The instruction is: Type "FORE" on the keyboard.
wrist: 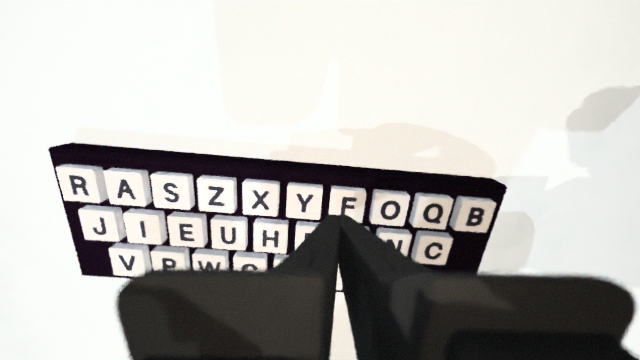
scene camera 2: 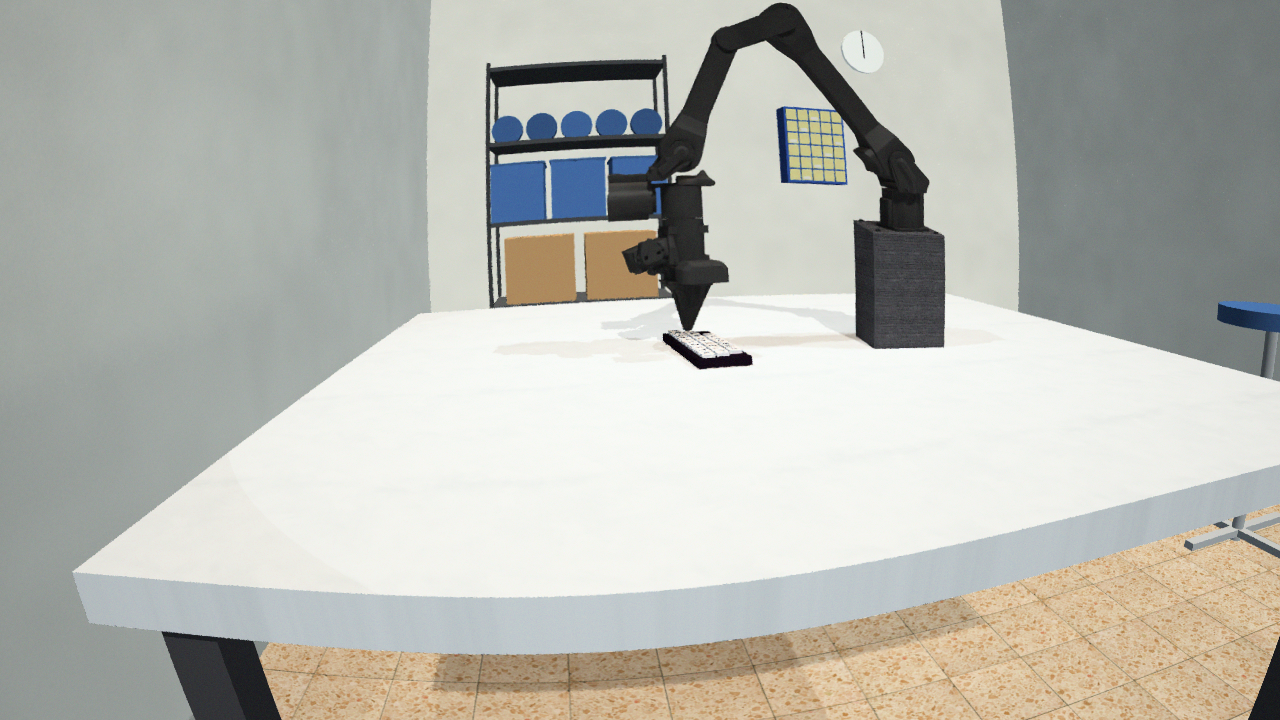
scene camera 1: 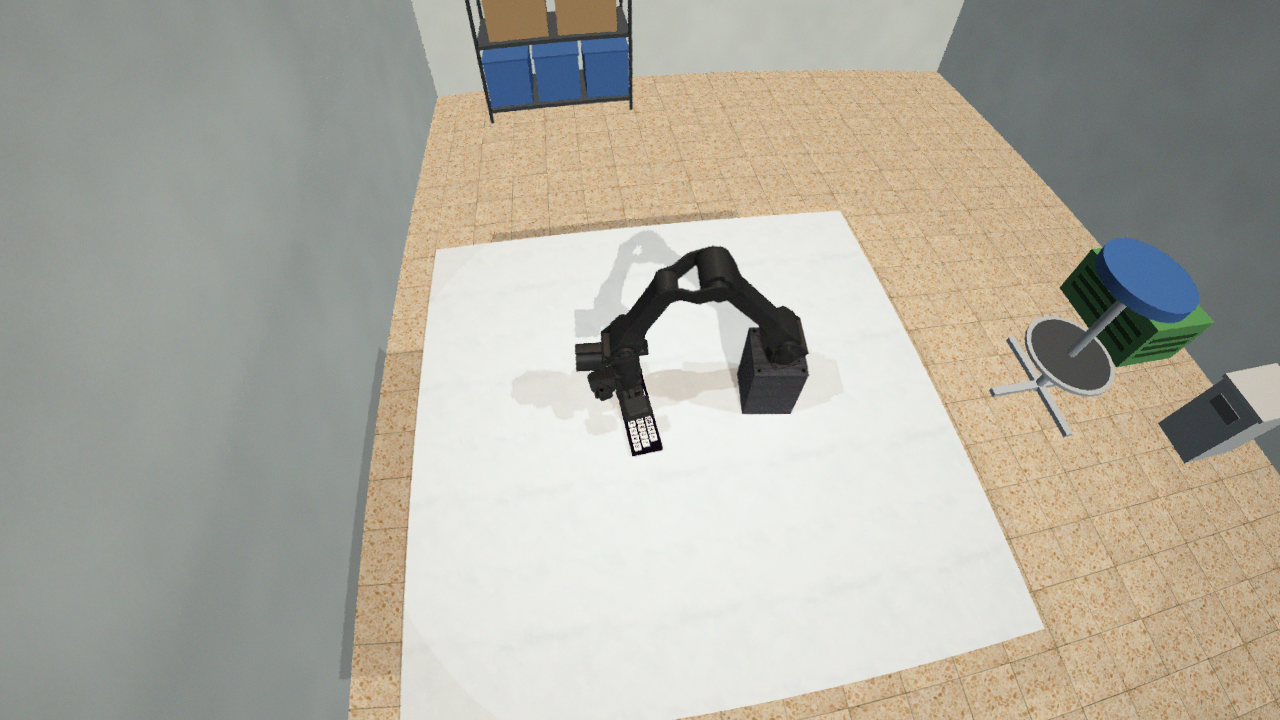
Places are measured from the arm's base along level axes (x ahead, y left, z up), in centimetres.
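Pixels of known places: gripper, fingertip midpoint: [wrist: 336,224] [scene camera 2: 687,330] [scene camera 1: 628,400]; arm's base at its link origin: [scene camera 2: 903,228] [scene camera 1: 781,354].
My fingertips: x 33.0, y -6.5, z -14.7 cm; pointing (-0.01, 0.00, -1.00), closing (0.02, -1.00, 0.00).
Ahead of a thing's pixels: the offset from my fingertips to its top centre. Level surfaces: height alone.
The keyboard @(dx -1.5, dy +2.6, dz -1.0 cm) [scene camera 1: 643,434] [scene camera 2: 721,360] [wrist: 465,257] is a dark slab with white letter keys, lying flat on the white table @(dz -2.8 cm) [scene camera 1: 760,555] [scene camera 2: 501,474]. My gripper [scene camera 2: 687,327] [wrist: 336,224] is shut and empty, pointing down at the keyboard. In the wrist view its tips overlap the lower edge of the F key @(dx +0.4, dy -0.5, dz -1.0 cm) [wrist: 346,202]; I cannot tell whether they touch it. The O key @(dx +0.3, dy -2.5, dz -1.0 cm) [wrist: 389,209] is just right of F. The R key @(dx +1.0, dy +11.5, dz -1.0 cm) [wrist: 78,185] is at the far left of the top row. The E key @(dx -1.3, dy +7.1, dz -1.0 cm) [wrist: 186,231] is in the middle row. My fingers hide several middle-row and bottom-row keys.
The arm's dark base block [scene camera 1: 769,385] [scene camera 2: 899,286] stands on the table to the right of the keyboard. A shelf rack [scene camera 1: 562,105] [scene camera 2: 577,73] stands behind the table. A blue stool [scene camera 1: 1147,279] [scene camera 2: 1253,314] and a green crate [scene camera 1: 1163,344] are off to the right.
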